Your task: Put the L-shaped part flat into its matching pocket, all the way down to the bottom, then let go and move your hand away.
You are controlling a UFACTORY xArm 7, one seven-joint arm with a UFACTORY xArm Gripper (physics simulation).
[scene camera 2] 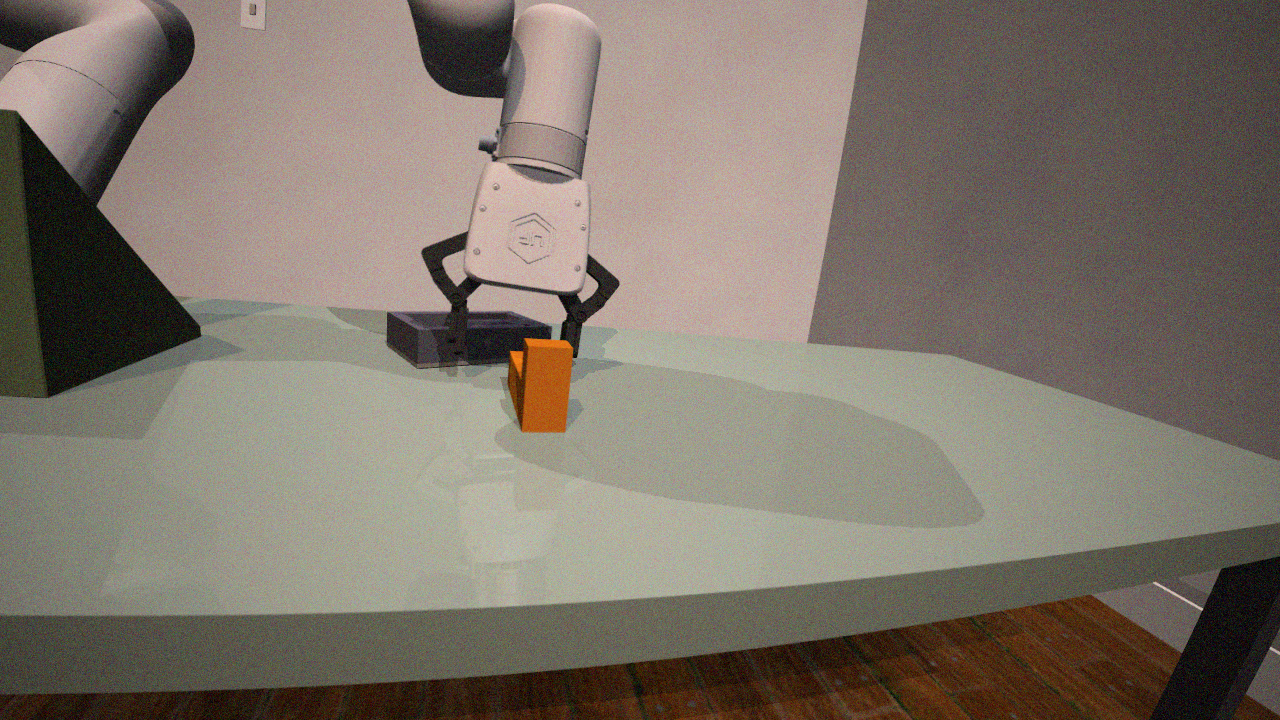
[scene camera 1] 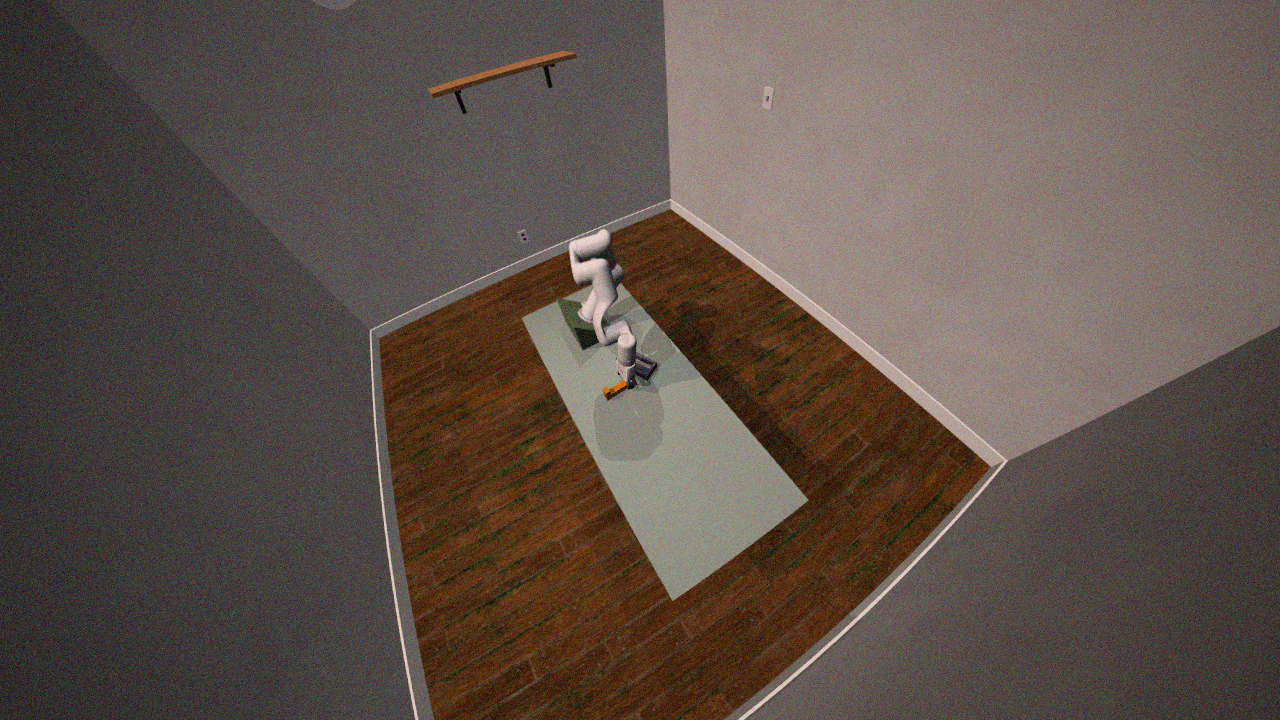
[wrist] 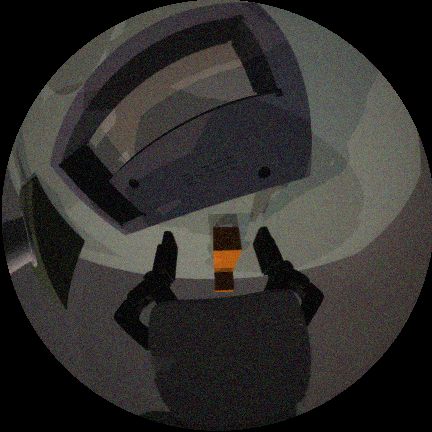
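Observation:
The orange L-shaped part (scene camera 1: 614, 391) (scene camera 2: 545, 386) (wrist: 226, 260) rests on the table outside the tray. In scene camera 2 its tall end faces the camera and a lower stretch runs back behind it. My gripper (scene camera 2: 513, 360) (wrist: 216, 237) is open and empty, low over the table. In the wrist view its fingers stand apart on either side of the part. The dark purple-grey tray (scene camera 1: 648, 368) (scene camera 2: 411, 342) (wrist: 210, 165) lies just beyond the part and the fingers. Its large curved pocket (wrist: 175, 107) shows open and empty in the wrist view.
A dark green wedge-shaped block (scene camera 1: 574, 328) (scene camera 2: 89, 295) (wrist: 55, 245) stands by the arm's base. The pale green table top (scene camera 1: 707, 483) (scene camera 2: 268, 501) carries all of these. A wooden shelf (scene camera 1: 501, 74) hangs on the wall, far from the arm.

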